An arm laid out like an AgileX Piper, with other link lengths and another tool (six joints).
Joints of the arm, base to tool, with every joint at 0 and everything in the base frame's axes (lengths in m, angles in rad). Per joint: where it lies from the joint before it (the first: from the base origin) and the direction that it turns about. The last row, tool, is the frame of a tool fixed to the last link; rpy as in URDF.
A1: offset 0.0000 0.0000 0.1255 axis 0 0 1
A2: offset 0.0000 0.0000 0.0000 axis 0 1 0
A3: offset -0.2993 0.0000 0.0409 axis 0 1 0
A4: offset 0.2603 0.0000 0.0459 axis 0.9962 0 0.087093
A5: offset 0.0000 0.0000 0.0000 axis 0 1 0
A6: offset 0.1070 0.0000 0.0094 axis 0.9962 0 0.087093
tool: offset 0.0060 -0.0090 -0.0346 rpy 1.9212 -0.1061 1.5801
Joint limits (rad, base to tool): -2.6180..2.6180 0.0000..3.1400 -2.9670..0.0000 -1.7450..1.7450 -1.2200..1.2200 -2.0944..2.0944
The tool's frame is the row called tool.
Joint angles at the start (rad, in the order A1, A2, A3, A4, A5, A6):
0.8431, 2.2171, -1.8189, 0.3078, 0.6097, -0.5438
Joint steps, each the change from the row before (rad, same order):
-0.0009, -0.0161, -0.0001, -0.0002, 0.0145, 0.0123
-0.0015, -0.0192, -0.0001, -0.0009, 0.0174, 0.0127
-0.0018, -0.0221, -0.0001, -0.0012, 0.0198, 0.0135
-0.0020, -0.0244, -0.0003, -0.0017, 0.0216, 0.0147
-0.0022, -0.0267, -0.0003, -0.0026, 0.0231, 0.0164
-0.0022, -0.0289, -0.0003, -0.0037, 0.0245, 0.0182
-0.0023, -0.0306, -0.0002, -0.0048, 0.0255, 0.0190
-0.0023, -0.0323, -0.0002, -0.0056, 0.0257, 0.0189
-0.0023, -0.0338, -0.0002, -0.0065, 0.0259, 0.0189
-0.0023, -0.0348, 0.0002, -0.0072, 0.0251, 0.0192
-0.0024, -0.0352, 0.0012, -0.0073, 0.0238, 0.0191
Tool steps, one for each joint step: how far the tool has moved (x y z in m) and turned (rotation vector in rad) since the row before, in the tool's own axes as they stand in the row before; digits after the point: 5 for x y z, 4 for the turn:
0.00100, -0.00042, -0.00794, -0.0025, 0.0066, 0.0080
0.00096, -0.00071, -0.00948, -0.0027, 0.0063, 0.0077
0.00112, -0.00099, -0.01090, -0.0031, 0.0065, 0.0079
0.00130, -0.00129, -0.01205, -0.0037, 0.0065, 0.0083
0.00148, -0.00168, -0.01315, -0.0043, 0.0063, 0.0091
0.00175, -0.00212, -0.01416, -0.0048, 0.0059, 0.0098
0.00190, -0.00263, -0.01488, -0.0050, 0.0050, 0.0099
0.00206, -0.00306, -0.01563, -0.0062, 0.0038, 0.0094
0.00219, -0.00355, -0.01625, -0.0072, 0.0025, 0.0091
0.00226, -0.00403, -0.01650, -0.0084, 0.0014, 0.0094
0.00224, -0.00453, -0.01630, -0.0090, 0.0008, 0.0098

